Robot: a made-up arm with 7 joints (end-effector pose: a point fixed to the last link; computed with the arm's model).
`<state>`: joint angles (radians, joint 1 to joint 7).
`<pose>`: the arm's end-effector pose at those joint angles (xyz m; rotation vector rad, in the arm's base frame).
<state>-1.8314 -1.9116 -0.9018 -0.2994 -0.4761 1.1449 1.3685</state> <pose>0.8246 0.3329 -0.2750 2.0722 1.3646 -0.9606</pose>
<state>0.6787 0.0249 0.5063 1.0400 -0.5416 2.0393 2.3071</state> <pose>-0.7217 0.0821 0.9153 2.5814 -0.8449 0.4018</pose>
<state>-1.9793 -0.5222 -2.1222 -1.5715 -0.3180 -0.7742 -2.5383</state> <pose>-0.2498 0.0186 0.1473 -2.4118 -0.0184 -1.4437</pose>
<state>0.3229 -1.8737 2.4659 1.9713 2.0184 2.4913 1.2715</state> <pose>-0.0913 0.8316 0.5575 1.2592 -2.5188 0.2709</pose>
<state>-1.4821 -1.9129 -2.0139 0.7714 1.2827 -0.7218 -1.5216</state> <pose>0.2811 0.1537 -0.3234 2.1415 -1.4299 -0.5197</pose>
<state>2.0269 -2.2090 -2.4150 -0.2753 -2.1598 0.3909 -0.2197</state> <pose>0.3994 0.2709 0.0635 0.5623 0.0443 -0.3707</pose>
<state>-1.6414 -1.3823 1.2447 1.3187 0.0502 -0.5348 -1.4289</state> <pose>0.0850 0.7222 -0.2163 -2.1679 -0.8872 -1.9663</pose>
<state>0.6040 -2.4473 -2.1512 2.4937 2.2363 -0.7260 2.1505</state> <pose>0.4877 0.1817 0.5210 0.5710 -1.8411 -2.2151</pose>
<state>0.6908 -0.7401 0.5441 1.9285 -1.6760 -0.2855 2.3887</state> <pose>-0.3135 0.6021 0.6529 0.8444 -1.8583 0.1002</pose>
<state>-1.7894 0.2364 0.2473 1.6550 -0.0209 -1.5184 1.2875</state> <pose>0.3653 -0.0583 -0.0235 -1.4041 1.4812 -1.0083</pose>
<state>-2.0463 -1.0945 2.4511 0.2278 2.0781 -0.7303 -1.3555</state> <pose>0.0061 0.1190 -0.2265 1.1704 -2.3311 -0.9952</pose>
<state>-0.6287 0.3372 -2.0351 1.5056 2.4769 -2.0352 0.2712</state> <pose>-0.6446 0.5200 0.4471 1.2919 -0.1661 1.5157</pose>
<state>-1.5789 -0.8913 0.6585 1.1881 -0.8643 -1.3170 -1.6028</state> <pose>0.3154 0.1962 -0.2015 -1.2943 -0.8814 -2.0027</pose>
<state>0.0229 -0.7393 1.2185 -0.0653 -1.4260 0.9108 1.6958</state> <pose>0.0431 0.8469 0.2259 0.1514 1.2542 -0.1638</pose>
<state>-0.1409 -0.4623 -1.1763 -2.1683 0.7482 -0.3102 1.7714</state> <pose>-0.3452 -0.4887 -0.0521 -1.5676 0.4209 -1.7541</pose>
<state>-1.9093 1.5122 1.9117 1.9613 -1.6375 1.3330 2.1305</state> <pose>0.3852 -0.0155 -0.2762 -0.5296 0.4708 -2.0144</pose>
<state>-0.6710 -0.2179 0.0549 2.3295 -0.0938 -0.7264 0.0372</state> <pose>0.5509 0.1232 0.8668 0.1290 -0.8802 0.1034</pose>
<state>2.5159 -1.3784 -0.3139 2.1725 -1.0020 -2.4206 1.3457</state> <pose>-0.6590 -0.0705 0.0492 -1.0205 2.8993 0.4443</pose>
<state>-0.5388 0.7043 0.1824 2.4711 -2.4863 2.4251 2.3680</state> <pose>-0.3389 0.6970 0.5519 0.5594 0.3020 0.3985</pose>
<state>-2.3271 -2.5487 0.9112 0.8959 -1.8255 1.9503 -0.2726</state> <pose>0.7506 0.4083 -0.5678 -1.6153 0.4681 1.2307</pose>
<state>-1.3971 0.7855 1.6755 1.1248 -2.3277 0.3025 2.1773</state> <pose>0.2401 0.5169 0.0128 -0.0105 1.8838 -0.9981</pose>
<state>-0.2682 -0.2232 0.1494 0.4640 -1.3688 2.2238 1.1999</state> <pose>0.1101 0.1720 1.1939 2.2622 -0.4331 0.2425</pose>
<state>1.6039 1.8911 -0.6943 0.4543 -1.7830 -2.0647 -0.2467</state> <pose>-0.3712 0.8670 -0.4823 0.4645 0.6471 -0.8335</pose>
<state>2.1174 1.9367 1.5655 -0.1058 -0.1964 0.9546 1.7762</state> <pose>0.5774 0.2039 -0.1575 2.3900 1.0592 -0.9463</pose>
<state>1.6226 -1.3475 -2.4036 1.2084 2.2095 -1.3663 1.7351</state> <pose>-0.1544 -0.0310 0.0246 -0.4345 0.2942 1.7523</pose>
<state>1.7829 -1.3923 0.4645 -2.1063 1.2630 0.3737 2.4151</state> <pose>-0.7450 0.0744 0.6384 0.3167 1.8038 1.3062</pose>
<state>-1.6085 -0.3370 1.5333 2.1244 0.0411 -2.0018 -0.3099</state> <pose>0.0787 0.1890 -0.0330 0.5474 2.9843 0.4803</pose>
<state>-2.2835 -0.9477 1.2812 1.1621 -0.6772 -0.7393 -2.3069</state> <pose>-0.1405 0.4099 -0.2604 -2.0242 0.4323 -0.4771</pose>
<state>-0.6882 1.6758 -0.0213 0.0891 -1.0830 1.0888 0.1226</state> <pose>0.6383 0.3167 0.5749 -0.5085 -0.4431 -0.4081</pose>
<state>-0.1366 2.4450 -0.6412 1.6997 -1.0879 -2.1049 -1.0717</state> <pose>-0.0818 0.9768 0.3514 -0.1887 1.1317 -1.9434</pose>
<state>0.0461 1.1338 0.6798 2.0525 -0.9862 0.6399 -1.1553</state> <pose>0.0951 0.3690 0.8462 -1.8631 -0.4032 1.0562</pose>
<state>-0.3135 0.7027 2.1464 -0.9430 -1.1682 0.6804 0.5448</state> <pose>0.0413 0.6648 0.0382 1.6322 2.3123 -1.2364</pose>
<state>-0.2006 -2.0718 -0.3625 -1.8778 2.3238 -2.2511 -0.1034</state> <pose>0.1958 0.1211 0.1635 -0.4146 1.2545 -1.1139</pose>
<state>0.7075 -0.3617 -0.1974 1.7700 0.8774 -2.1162 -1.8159</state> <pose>-0.4953 0.1557 0.1287 -0.0024 -0.7836 2.7036</pose>
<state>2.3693 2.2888 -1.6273 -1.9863 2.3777 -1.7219 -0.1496</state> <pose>0.1721 0.7173 0.2562 -1.5319 -0.7773 -0.6314</pose>
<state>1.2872 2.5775 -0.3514 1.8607 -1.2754 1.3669 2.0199</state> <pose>-0.3317 0.7018 0.8874 -0.6946 -2.7006 -1.4258</pose>
